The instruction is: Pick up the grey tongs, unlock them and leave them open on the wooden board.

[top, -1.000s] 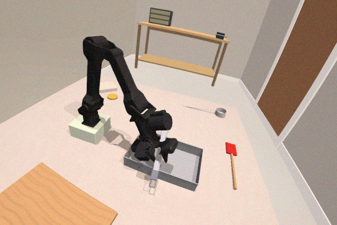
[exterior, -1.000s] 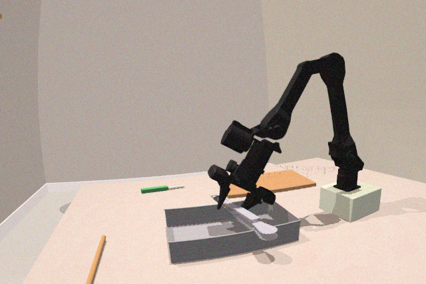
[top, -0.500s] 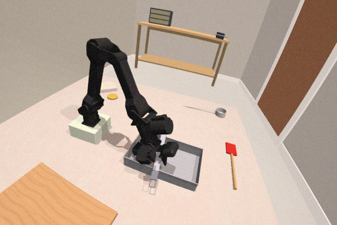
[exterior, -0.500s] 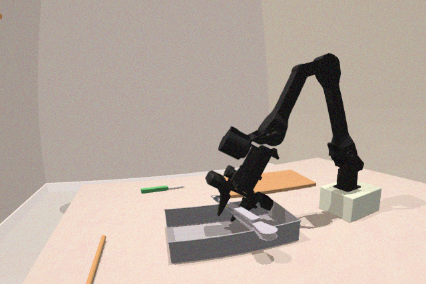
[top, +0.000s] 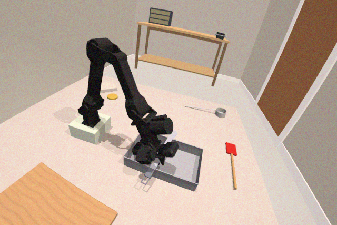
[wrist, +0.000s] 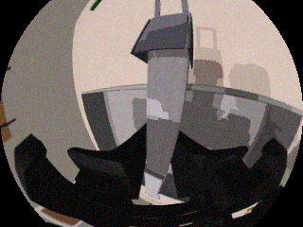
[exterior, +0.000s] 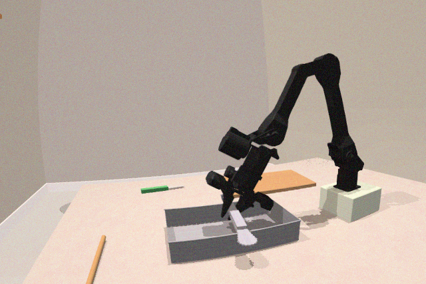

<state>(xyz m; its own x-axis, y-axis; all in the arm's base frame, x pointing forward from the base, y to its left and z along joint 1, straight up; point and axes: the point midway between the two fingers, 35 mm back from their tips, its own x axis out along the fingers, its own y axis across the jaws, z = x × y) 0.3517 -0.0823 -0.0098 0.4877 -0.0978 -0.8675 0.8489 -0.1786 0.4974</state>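
The grey roasting tin lies 5 cm to the left of my gripper tip and 1 cm ahead of it. The rest, counted from my gripper tip: pale block: 57 cm behind, 52 cm to the left, 2 cm below.
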